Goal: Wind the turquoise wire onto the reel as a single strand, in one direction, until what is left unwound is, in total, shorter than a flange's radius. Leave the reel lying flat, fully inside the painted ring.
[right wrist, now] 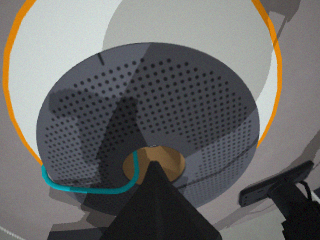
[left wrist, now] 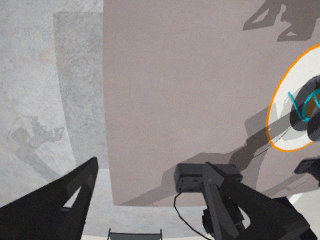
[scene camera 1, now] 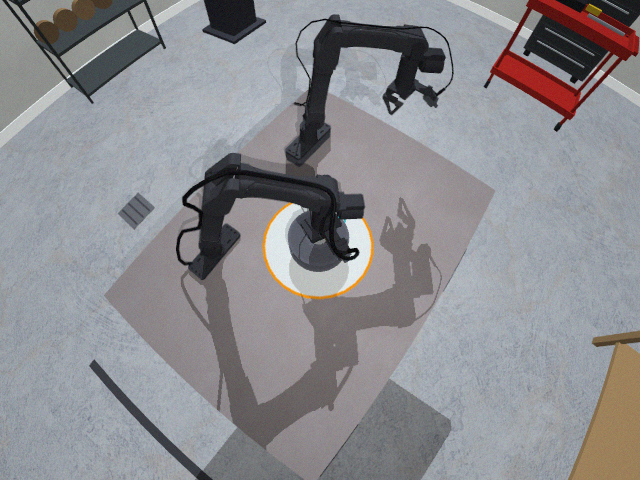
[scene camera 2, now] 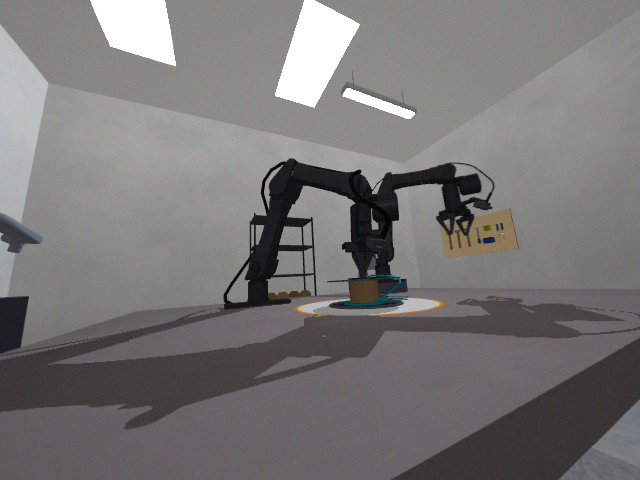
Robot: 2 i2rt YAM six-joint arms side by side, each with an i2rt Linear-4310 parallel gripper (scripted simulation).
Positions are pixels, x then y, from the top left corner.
Labels:
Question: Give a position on a reel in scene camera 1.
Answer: At 298,240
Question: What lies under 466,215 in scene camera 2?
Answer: My left gripper.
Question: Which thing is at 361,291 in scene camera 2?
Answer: A reel.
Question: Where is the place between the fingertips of my left gripper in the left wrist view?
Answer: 152,165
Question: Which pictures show my left gripper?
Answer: The left wrist view, scene camera 1 and scene camera 2 only.

